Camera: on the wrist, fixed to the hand. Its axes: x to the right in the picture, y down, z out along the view.
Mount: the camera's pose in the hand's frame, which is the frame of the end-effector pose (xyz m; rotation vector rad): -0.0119 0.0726 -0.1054 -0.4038 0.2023 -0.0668
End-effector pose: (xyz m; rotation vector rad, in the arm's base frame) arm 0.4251 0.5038 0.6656 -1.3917 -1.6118 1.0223
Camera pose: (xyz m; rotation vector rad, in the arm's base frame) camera 0.5509 0.5078 0.6395 -1.6317 -1.7587 0.5118
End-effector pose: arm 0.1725 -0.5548 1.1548 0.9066 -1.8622 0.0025
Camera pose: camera 0.2155 -0.4552 1.2237 0.6593 -1.5675 -0.3020
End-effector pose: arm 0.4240 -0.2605 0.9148 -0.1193 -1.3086 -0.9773
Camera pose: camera 0.5516 -0.2708 0.9034 -0.2797 -0.9237 -1.2687
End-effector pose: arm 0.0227 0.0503 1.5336 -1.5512 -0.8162 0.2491
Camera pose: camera 0.1024 -0.0353 1.4804 -1.8852 -0.7871 -0.1302
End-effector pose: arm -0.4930 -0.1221 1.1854 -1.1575 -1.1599 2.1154
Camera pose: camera -0.3978 -0.1217 1.0990 -1.4453 -1.5462 1.7115
